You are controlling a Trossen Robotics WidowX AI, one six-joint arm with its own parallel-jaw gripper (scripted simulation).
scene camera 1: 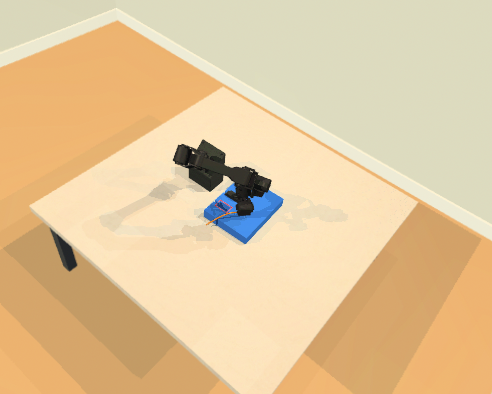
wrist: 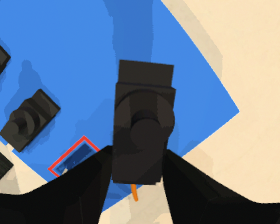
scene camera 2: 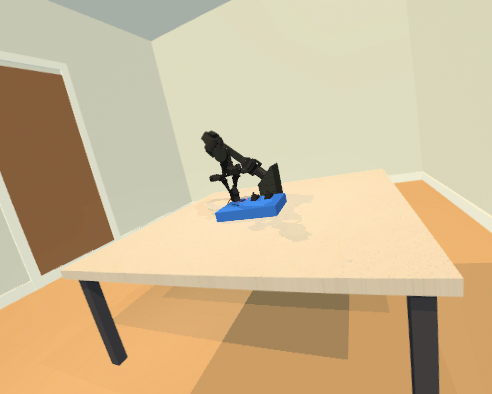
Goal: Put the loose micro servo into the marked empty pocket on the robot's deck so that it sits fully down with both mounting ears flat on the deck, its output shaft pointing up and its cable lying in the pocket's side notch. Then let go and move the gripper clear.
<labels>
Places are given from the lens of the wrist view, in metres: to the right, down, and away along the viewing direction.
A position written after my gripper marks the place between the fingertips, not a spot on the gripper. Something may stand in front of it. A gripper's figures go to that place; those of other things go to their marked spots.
my gripper (wrist: 137, 154): 0.00, 0.03, 0.10
black micro servo (wrist: 144, 118): 0.00, 0.00, 0.06
</labels>
